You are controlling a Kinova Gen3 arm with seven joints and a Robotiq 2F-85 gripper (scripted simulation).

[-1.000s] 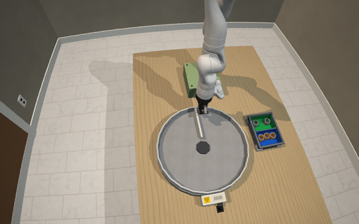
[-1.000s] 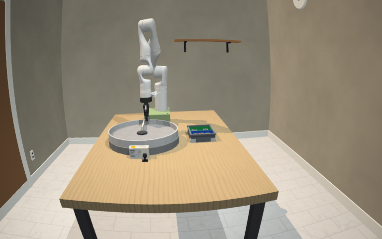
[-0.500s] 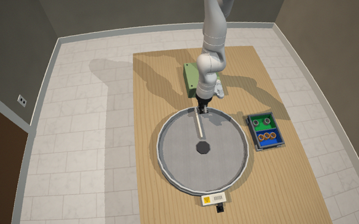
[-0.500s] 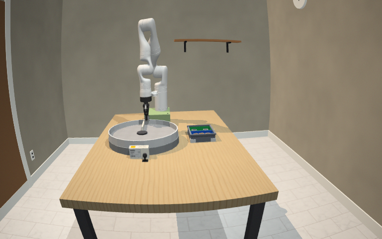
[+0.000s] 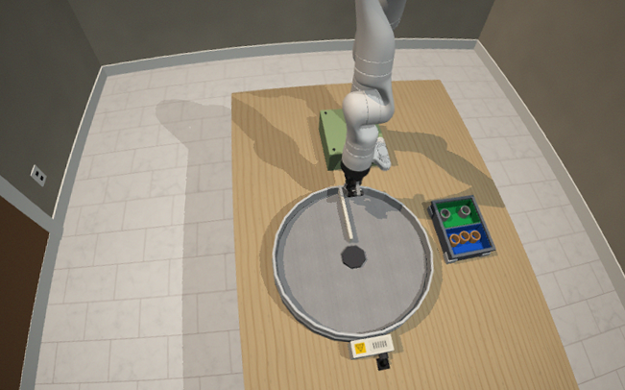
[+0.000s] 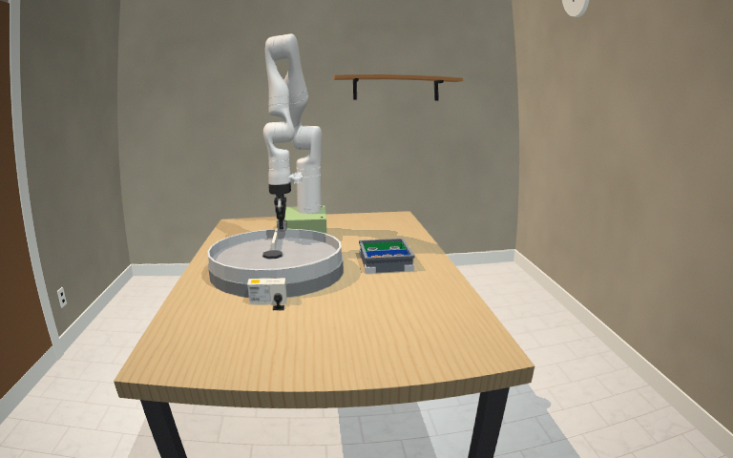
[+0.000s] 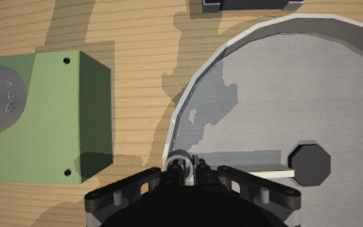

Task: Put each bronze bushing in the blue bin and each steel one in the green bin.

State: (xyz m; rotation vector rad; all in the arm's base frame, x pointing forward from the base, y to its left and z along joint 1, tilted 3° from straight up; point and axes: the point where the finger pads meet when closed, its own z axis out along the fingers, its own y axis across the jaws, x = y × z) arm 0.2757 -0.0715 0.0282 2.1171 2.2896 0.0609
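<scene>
Right now my hand is 100 mm short of the blue bin, 340 mm to the right of it and 80 mm above it. Also, from my hand: turntable (180 mm ahead, 10 mm to the right, 50 mm below).
</scene>
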